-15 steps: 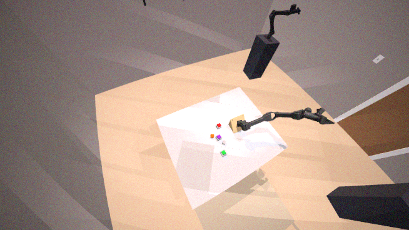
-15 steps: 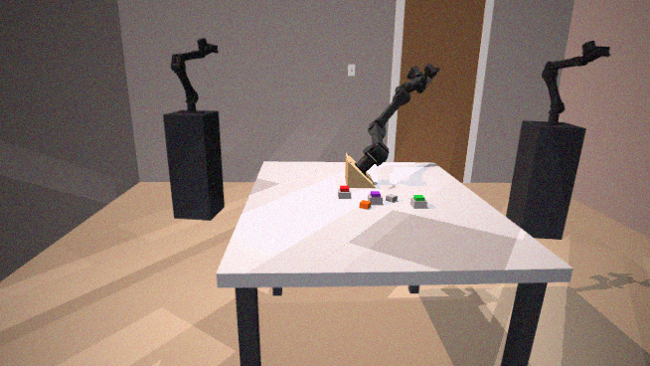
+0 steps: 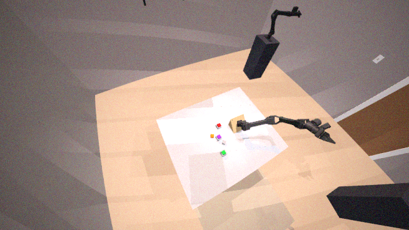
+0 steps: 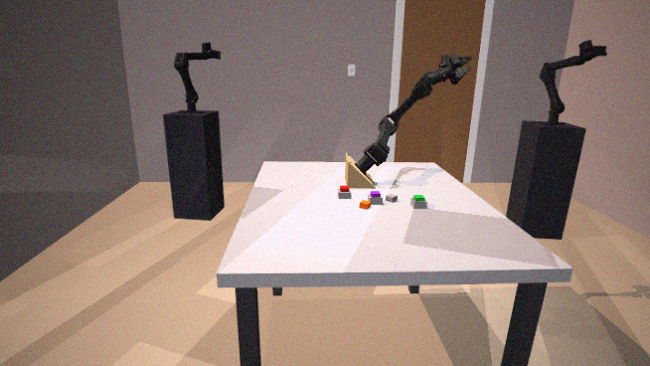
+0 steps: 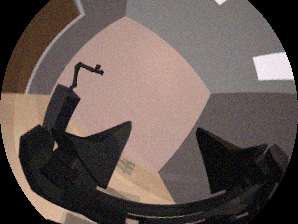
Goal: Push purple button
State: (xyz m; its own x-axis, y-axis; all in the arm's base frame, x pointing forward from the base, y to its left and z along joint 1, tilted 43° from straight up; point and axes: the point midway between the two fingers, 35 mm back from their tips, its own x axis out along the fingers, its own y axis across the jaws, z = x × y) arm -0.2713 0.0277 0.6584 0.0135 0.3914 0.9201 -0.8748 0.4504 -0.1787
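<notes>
Now: gripper tip 57 cm short of the purple button, 48 cm above it and 43 cm to the left of it. Round my gripper tip: red button (55 cm to the right, 52 cm ahead, 48 cm below); then green button (59 cm ahead, 48 cm below, 28 cm to the right); then grey block (54 cm ahead, 50 cm below, 37 cm to the right).
</notes>
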